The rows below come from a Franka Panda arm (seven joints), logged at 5 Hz.
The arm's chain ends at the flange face. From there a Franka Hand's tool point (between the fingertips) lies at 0.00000 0.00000 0.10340 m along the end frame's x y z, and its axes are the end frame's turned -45 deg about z.
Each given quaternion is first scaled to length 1.
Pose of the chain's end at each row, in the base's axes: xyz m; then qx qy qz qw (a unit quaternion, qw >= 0):
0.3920 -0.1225 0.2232 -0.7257 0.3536 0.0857 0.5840
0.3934 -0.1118 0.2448 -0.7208 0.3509 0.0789 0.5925
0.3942 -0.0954 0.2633 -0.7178 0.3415 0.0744 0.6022
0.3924 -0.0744 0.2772 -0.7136 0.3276 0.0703 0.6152
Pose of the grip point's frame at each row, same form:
0.4218 -0.0286 0.1918 -0.8057 0.0490 -0.1443 0.5723
0.4246 -0.0178 0.2153 -0.8002 0.0484 -0.1538 0.5776
0.4257 -0.0008 0.2360 -0.7938 0.0408 -0.1617 0.5848
0.4237 0.0212 0.2531 -0.7847 0.0296 -0.1705 0.5953

